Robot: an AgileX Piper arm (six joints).
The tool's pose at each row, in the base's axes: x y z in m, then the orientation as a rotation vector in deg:
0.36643 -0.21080 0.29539 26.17 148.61 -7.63
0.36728 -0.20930 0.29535 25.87 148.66 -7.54
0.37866 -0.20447 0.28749 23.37 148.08 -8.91
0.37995 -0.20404 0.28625 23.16 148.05 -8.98
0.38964 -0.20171 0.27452 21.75 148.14 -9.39
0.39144 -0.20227 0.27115 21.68 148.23 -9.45
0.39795 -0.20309 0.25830 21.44 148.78 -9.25
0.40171 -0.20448 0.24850 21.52 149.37 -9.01
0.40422 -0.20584 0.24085 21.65 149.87 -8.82
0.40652 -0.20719 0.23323 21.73 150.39 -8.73
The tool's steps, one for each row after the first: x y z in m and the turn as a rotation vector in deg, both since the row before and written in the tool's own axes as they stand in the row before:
-0.00023 0.00170 0.00016 -0.12 0.00 -0.20
-0.00406 0.00849 0.01123 0.40 -1.09 -1.90
-0.00032 0.00085 0.00160 0.00 -0.07 -0.15
-0.00141 0.00564 0.01425 0.00 -0.17 -1.07
0.00010 0.00015 0.00386 0.03 0.07 -0.07
0.00096 0.00172 0.01429 -0.15 0.51 -0.21
0.00146 0.00020 0.01049 -0.11 0.60 0.01
0.00134 -0.00024 0.00805 -0.07 0.52 0.05
0.00143 -0.00031 0.00794 -0.01 0.53 -0.01

